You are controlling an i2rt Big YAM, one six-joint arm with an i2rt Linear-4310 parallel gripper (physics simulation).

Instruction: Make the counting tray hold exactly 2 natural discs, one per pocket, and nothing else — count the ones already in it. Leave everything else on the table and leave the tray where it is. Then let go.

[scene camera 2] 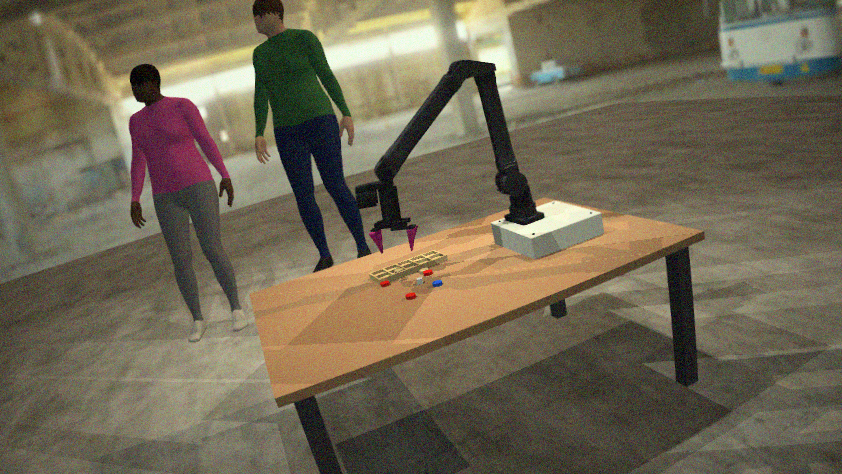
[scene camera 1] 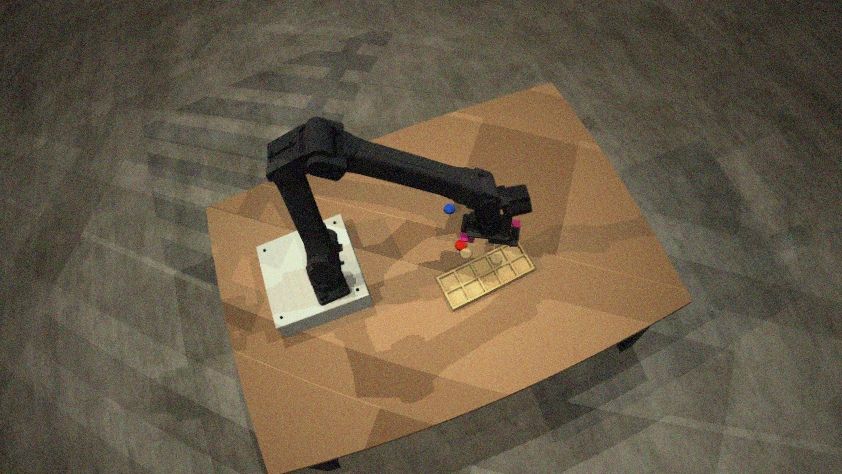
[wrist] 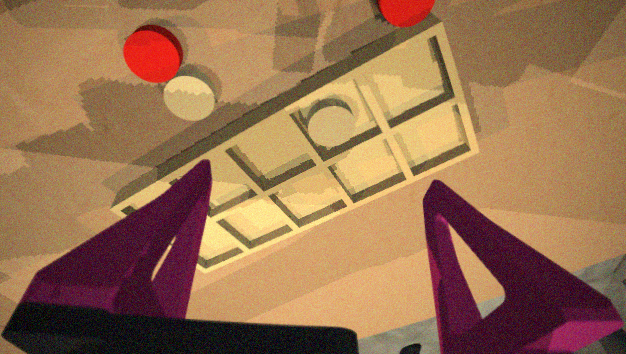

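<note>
The counting tray (scene camera 1: 455,296) (wrist: 410,176) has two rows of five pockets. One natural disc (scene camera 1: 496,258) (wrist: 330,126) lies in it, in the second pocket from the right end of the upper row in the wrist view. Another natural disc (scene camera 1: 465,253) (wrist: 189,99) lies on the table outside the tray, against a red disc (scene camera 1: 460,244) (wrist: 152,55). My gripper (scene camera 1: 490,230) (scene camera 2: 395,250) (wrist: 323,180) is wide open and empty above the tray. The left finger partly hides the tray's left end in the wrist view. I see no disc in the other visible pockets.
A second red disc (scene camera 2: 384,283) (wrist: 406,10) lies close to the tray's long side, near its far end. A third red disc (scene camera 2: 410,296), a blue disc (scene camera 1: 449,208) (scene camera 2: 437,283) and a small whitish piece (scene camera 2: 418,281) lie on the table. Two people stand beyond the table.
</note>
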